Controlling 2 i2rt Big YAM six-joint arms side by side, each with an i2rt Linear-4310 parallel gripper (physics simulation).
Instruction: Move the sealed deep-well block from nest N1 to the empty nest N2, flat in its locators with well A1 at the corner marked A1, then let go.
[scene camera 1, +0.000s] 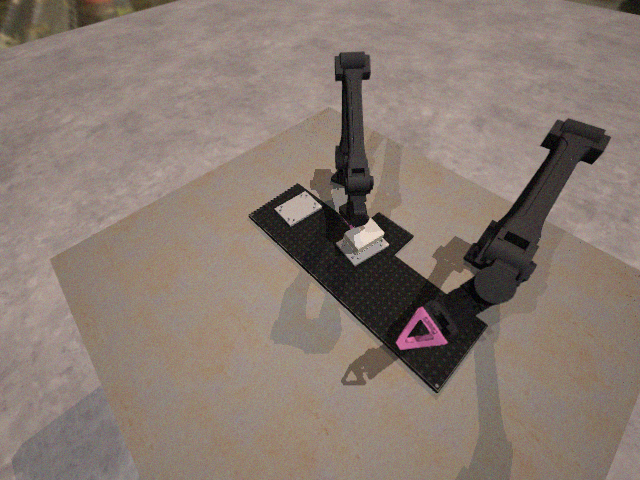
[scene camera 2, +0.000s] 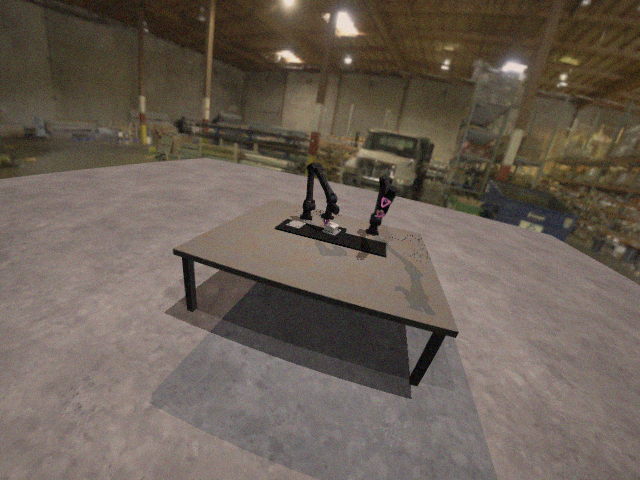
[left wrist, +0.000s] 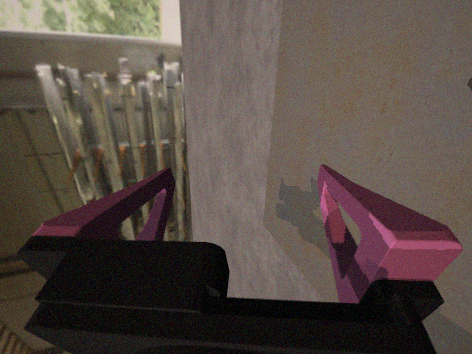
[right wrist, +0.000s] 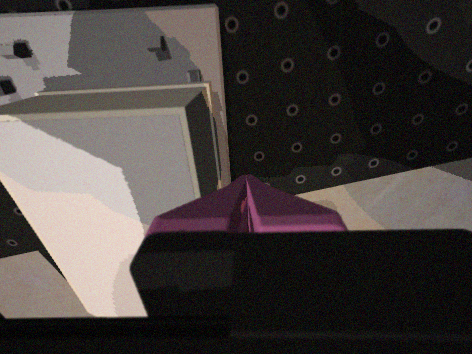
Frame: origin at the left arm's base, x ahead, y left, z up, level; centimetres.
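Seen in the pictures: left gripper, fingertip midpoint: (scene camera 1: 398, 343) (scene camera 2: 379, 212) (left wrist: 243, 174); right gripper, fingertip midpoint: (scene camera 1: 352, 228) (scene camera 2: 325, 226) (right wrist: 247, 185); left arm's base, link origin: (scene camera 2: 372, 232); right arm's base, link origin: (scene camera 2: 306, 218).
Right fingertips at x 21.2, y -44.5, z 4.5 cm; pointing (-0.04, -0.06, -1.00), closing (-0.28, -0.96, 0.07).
Note:
Pixels of each thing's top centre, then the offset from my right fingertips to it. Level surfaces: height alone.
- white sealed block, top centre: (right wrist: 124, 253) (scene camera 1: 364, 231) (scene camera 2: 332, 224) dz +3.3, dx +0.6, dy +5.9 cm
- middle white nest plate, top centre: (right wrist: 125, 181) (scene camera 1: 362, 242) dz -1.0, dx +2.2, dy +6.6 cm
- black perforated board, surface height: dz -3.2 cm
- tan table, surface height: dz -4.5 cm
The white sealed block (scene camera 1: 366, 232) (scene camera 2: 332, 226) (right wrist: 155, 150) lies on the middle white nest plate (scene camera 1: 356, 257) (right wrist: 200, 40). It is offset toward one side of the plate, with locator posts showing beside it, and looks slightly tilted. The other nest plate (scene camera 1: 298, 208) (scene camera 2: 295, 224) is bare, at the far left of the black board. Nest labels and the A1 mark are not readable. My right gripper (scene camera 1: 352, 226) (scene camera 2: 326, 221) (right wrist: 247, 185) is shut and empty, close beside the block's edge; contact is unclear. My left gripper (scene camera 1: 421, 333) (scene camera 2: 384, 206) (left wrist: 243, 174) is open and empty above the board's right end.
The black perforated board (scene camera 1: 382, 289) (scene camera 2: 361, 242) (right wrist: 320, 90) runs diagonally on the tan table (scene camera 1: 206, 361) (scene camera 2: 268, 263). A short arm of the board juts out behind the middle nest. The left arm (scene camera 1: 537, 206) stands at the picture's right.

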